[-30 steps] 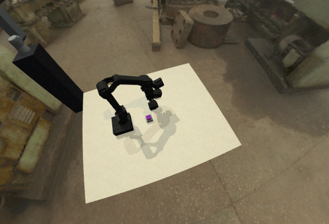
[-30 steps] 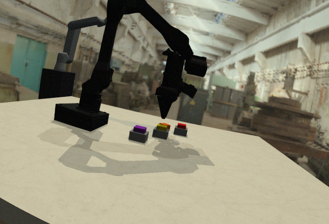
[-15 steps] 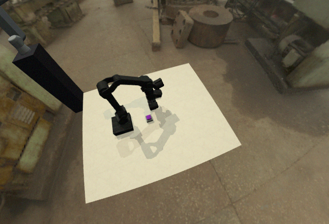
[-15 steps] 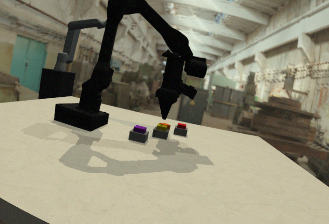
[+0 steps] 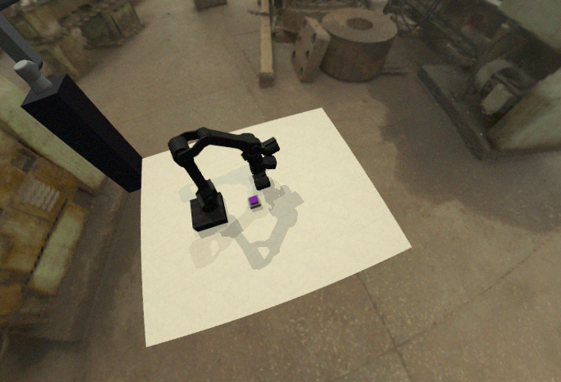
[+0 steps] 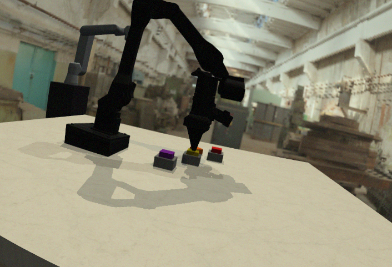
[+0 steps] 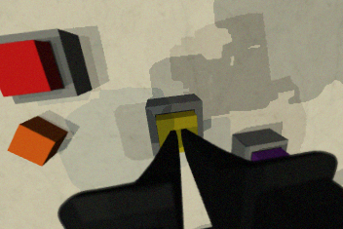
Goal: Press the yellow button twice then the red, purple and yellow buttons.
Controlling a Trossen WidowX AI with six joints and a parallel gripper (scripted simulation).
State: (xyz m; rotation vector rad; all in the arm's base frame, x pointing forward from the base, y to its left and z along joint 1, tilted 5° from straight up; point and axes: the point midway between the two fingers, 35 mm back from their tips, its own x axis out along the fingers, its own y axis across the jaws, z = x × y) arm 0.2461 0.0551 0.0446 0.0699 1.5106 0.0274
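Now: the yellow button 10 mm below my gripper tip. The rest, counted from my gripper tip: red button (70 mm ahead, 100 mm to the left); then orange block (130 mm to the left, 30 mm below); then purple button (60 mm behind, 90 mm to the right).
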